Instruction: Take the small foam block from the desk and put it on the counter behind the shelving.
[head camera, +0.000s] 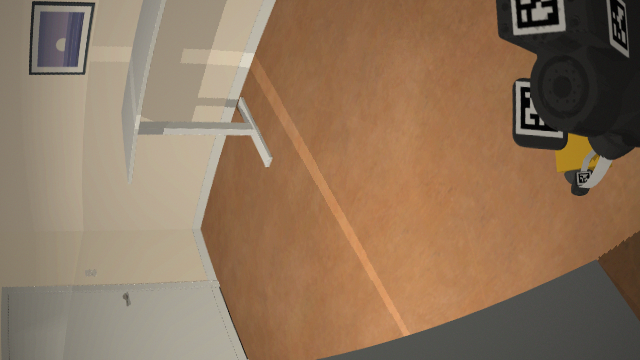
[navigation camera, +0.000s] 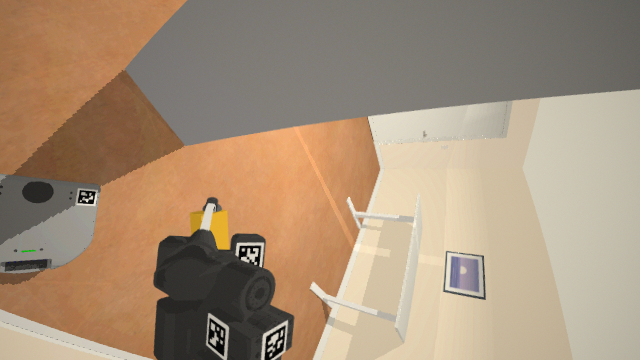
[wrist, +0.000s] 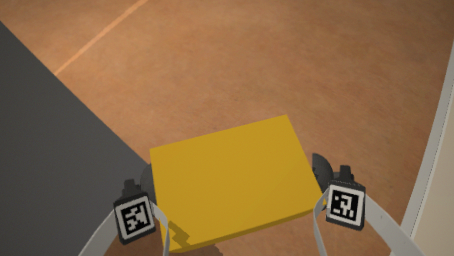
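The yellow foam block is held between the two fingertips of my gripper, slightly tilted in the wrist view, with brown floor beneath it. The gripper is shut on the block, one rubber tip at each side. A white desk stands against the wall, at the left in the head view and right of centre in the navigation view. I cannot tell whether it is the desk the task names. The counter does not show in these views.
A large dark grey panel stands near the gripper; it may be part of the shelving. My base shows at the left of the navigation view. A white door and a framed picture are on the walls.
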